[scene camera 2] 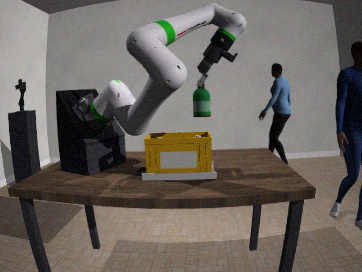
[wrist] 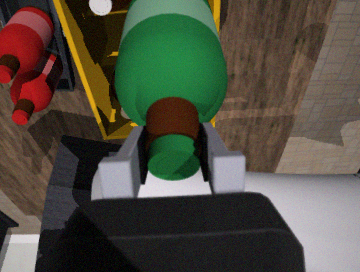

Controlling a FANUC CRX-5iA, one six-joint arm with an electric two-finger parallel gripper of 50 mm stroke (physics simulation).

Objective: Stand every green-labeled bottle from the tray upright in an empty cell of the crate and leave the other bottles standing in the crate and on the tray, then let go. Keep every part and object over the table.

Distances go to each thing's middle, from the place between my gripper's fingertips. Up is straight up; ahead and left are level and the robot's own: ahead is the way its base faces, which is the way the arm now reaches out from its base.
The green bottle [wrist: 170, 75] is 10 mm ahead of my hand and 50 mm below it.
